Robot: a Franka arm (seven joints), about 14 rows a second.
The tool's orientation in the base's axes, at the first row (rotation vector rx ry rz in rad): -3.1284 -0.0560 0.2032
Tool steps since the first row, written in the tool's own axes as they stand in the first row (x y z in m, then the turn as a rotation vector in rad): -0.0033 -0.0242 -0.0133 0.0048 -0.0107 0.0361; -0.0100 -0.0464 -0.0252 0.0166 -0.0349 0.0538; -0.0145 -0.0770 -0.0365 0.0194 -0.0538 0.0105; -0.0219 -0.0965 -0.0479 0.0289 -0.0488 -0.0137; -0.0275 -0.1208 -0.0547 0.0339 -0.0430 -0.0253
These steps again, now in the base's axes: -0.0024 0.0240 0.0138 -0.0003 0.0110 -0.0363; -0.0083 0.0459 0.0267 0.0083 0.0357 -0.0552; -0.0124 0.0763 0.0387 0.0160 0.0545 -0.0125; -0.0189 0.0955 0.0511 0.0287 0.0498 0.0103; -0.0244 0.1195 0.0588 0.0354 0.0441 0.0211
